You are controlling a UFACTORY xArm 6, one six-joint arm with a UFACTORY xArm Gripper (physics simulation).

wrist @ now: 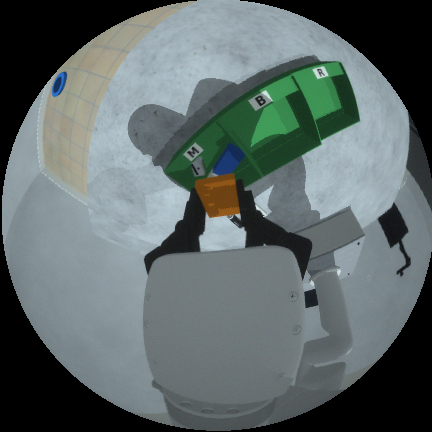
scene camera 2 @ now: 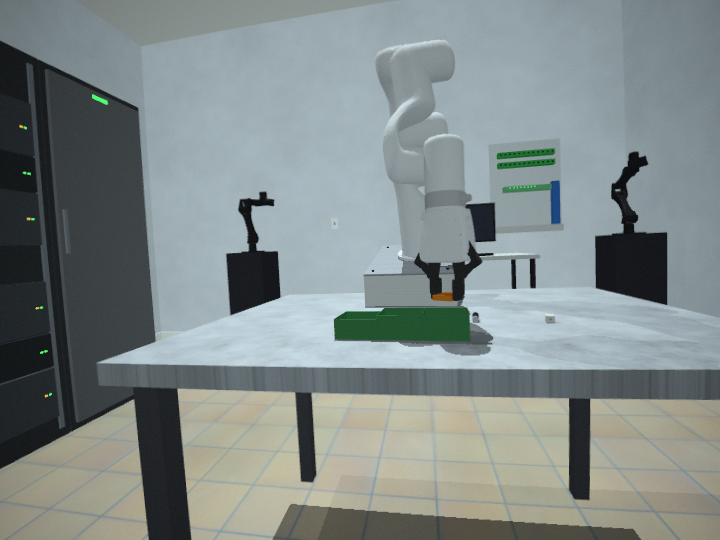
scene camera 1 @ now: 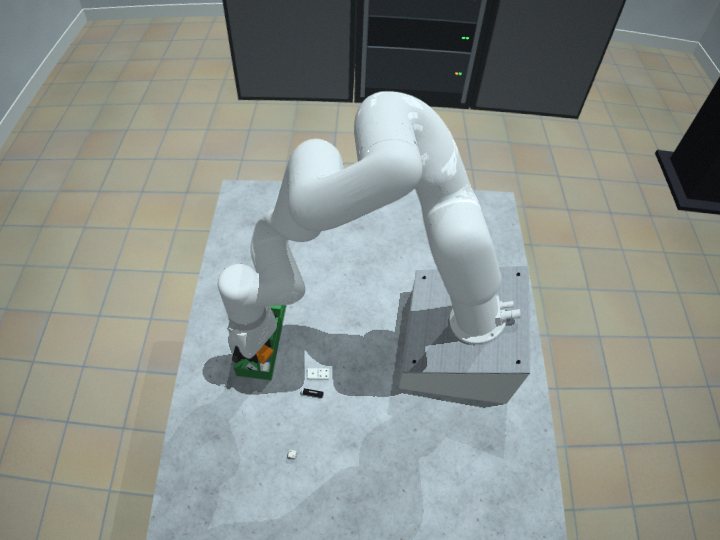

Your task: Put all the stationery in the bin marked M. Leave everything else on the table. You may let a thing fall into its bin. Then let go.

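Frame: origin at the arm's base, x left, y back, z up, level; millimetres.
Seen in the pictures: gripper, between the fingertips: (wrist: 218, 192) (scene camera 2: 447, 299) (scene camera 1: 258, 351); arm's base, origin of its link: (wrist: 324, 275) (scene camera 2: 417, 254) (scene camera 1: 478, 319).
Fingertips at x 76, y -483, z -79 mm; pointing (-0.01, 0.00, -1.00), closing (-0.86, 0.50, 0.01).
Note:
Pixels of each thing's top centre, then the offset from my fingertips to it.
- orange block, centre of its top: (wrist: 219, 201) (scene camera 2: 447, 293) (scene camera 1: 259, 350) dx +2, dy +3, dz +10 mm
- green three-part bin, centre of its top: (wrist: 278, 128) (scene camera 2: 401, 311) (scene camera 1: 261, 321) dx -88, dy -10, dz -21 mm
- blue block, centre of its top: (wrist: 224, 168) (scene camera 1: 263, 358) dx -7, dy +4, dz -47 mm
- small grey piece with a dark mark, centre of its top: (wrist: 196, 168) dx +20, dy -22, dz -49 mm
- white domino, centre of its top: (scene camera 1: 318, 373) dx +15, dy +134, dz -60 mm
- small black piece, centre of its top: (wrist: 235, 222) (scene camera 1: 312, 391) (scene camera 2: 475, 314) dx +65, dy +125, dz -53 mm
- white die, centre of its top: (scene camera 1: 292, 453) (scene camera 2: 549, 314) dx +212, dy +97, dz -51 mm
My gripper (scene camera 2: 446, 292) (wrist: 218, 192) is shut on an orange block (scene camera 1: 265, 353) (scene camera 2: 443, 297) (wrist: 218, 196). It holds the block above the M end of the green three-part bin (scene camera 1: 253, 376) (scene camera 2: 407, 328) (wrist: 210, 138), above the rim in scene camera 2. In the wrist view, a blue block (wrist: 229, 159) and a small grey piece with a dark mark (wrist: 198, 167) lie in the M compartment, with part of a white item between them. The arm and the held block hide some of the compartment in scene camera 1.
A white domino (scene camera 1: 318, 373) and a small black piece (scene camera 1: 312, 393) (scene camera 2: 475, 317) (wrist: 235, 221) lie on the table beside the M end. A white die (scene camera 1: 291, 454) (scene camera 2: 550, 319) lies farther off. The B and R compartments adjoin M. The arm's base block (scene camera 1: 465, 380) stands across the table.

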